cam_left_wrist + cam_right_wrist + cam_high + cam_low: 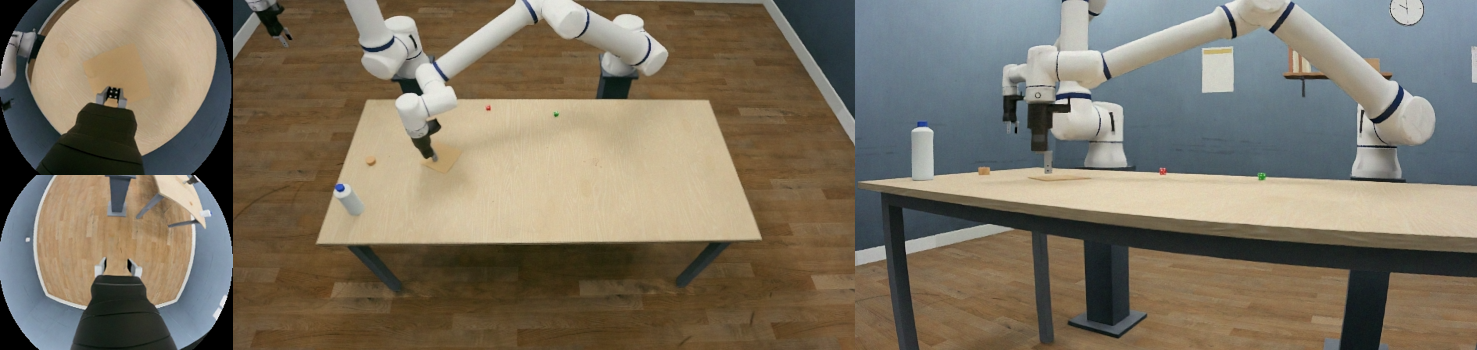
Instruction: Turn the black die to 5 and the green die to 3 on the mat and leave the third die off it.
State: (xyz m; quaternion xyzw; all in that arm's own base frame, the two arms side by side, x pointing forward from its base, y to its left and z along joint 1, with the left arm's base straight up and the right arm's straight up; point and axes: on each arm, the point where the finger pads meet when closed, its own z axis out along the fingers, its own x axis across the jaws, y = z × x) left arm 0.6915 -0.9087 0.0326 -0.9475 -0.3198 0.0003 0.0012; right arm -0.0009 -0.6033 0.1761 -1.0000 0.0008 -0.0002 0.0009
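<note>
The tan mat lies 30 mm below my left hand, 20 mm to the left of it and 20 mm behind it. Round my left hand: small wooden piece: 280 mm to the right, 20 mm below; then black die: 10 mm below; then white bottle: 290 mm to the right, 240 mm ahead, 50 mm above.
</note>
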